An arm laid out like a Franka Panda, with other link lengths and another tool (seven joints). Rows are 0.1 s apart.
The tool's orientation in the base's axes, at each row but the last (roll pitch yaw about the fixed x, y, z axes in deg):
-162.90, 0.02, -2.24
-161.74, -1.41, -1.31
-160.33, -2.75, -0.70
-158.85, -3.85, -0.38
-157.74, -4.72, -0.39
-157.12, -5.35, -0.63
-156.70, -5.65, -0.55
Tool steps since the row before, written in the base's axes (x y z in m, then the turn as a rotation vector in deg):
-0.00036, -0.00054, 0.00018, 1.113, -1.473, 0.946
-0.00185, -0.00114, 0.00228, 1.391, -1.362, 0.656
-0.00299, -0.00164, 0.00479, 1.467, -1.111, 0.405
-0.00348, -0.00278, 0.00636, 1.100, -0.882, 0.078
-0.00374, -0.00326, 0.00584, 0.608, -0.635, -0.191
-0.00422, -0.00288, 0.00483, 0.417, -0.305, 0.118
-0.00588, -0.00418, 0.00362, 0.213, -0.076, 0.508
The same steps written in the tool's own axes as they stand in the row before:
-0.00034, 0.00048, -0.00033, 1.169, 1.087, -1.325
-0.00177, 0.00039, -0.00258, 1.437, 1.068, -1.006
-0.00274, -0.00008, -0.00520, 1.498, 0.917, -0.682
-0.00303, 0.00024, -0.00715, 1.109, 0.814, -0.319
-0.00322, 0.00072, -0.00691, 0.595, 0.675, -0.016
-0.00372, 0.00067, -0.00593, 0.429, 0.246, -0.189
-0.00545, 0.00224, -0.00551, 0.263, -0.124, -0.474

